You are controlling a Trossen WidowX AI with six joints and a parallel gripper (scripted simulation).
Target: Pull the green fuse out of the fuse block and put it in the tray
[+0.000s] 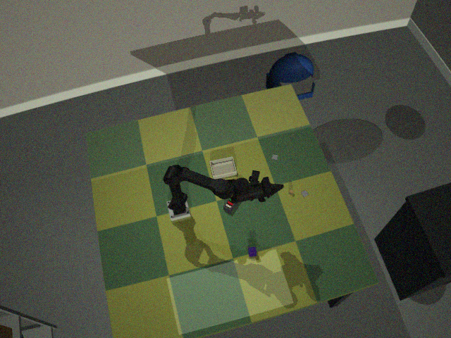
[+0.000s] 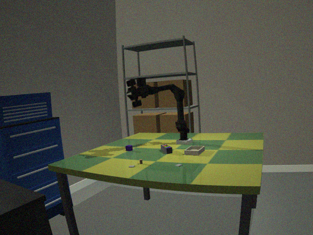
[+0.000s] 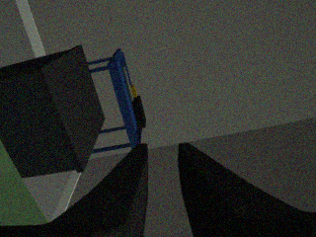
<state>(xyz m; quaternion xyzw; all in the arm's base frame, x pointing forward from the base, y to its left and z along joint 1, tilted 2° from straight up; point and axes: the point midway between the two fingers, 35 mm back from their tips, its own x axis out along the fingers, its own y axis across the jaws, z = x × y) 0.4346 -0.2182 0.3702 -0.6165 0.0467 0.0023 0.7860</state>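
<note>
My gripper tip is now 39 cm above the green fuse, 18 cm past it and 17 cm to the right of it. Also, from my gripper tip: purple fuse 39 cm below, 20 cm to the left, 14 cm behind; yellow fuse 39 cm below, 18 cm to the left, 17 cm behind; blue fuse 39 cm below, 19 cm to the left, 16 cm behind.
</note>
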